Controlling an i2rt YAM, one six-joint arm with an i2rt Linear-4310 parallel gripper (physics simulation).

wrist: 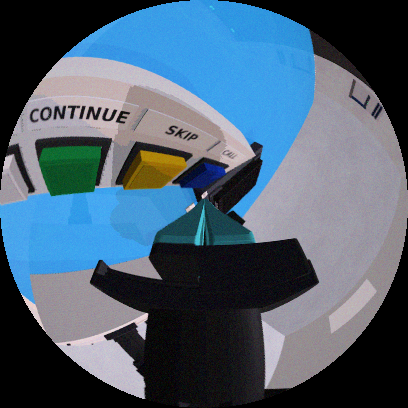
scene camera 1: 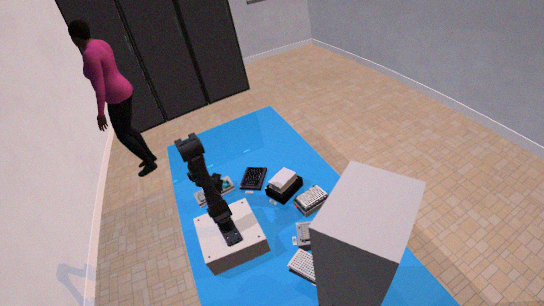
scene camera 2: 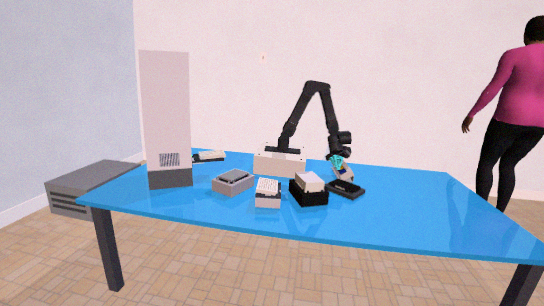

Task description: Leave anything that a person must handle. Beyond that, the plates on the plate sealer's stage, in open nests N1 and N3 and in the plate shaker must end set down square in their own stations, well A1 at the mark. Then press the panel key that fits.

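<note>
My gripper [scene camera 1: 223, 183] [scene camera 2: 337, 163] [wrist: 203, 204] is shut and empty, teal tips together, over the key panel [scene camera 1: 201, 197] [scene camera 2: 348, 176] [wrist: 100, 84]. The wrist view shows the green CONTINUE key [wrist: 71, 168], yellow SKIP key [wrist: 155, 170] and blue CALL key [wrist: 205, 175]; contact cannot be told. A dark plate [scene camera 1: 254, 177] [scene camera 2: 346, 188] lies in a black nest beside the panel. A white plate [scene camera 1: 283, 178] [scene camera 2: 309, 181] tops a black device. Perforated white plates sit on a pale device [scene camera 1: 311, 197] [scene camera 2: 268, 185] and farther along [scene camera 1: 303, 264] [scene camera 2: 212, 155]. Exact squareness and A1 corners are too small to tell.
A tall box [scene camera 1: 367, 210] [scene camera 2: 165, 110] hides part of the table in scene view 1. A grey device [scene camera 1: 303, 234] [scene camera 2: 233, 182] stands near it. The arm's pale base [scene camera 1: 252, 220] [scene camera 2: 279, 166] is behind the stations. A person [scene camera 1: 111, 75] [scene camera 2: 525, 90] stands beyond the panel end.
</note>
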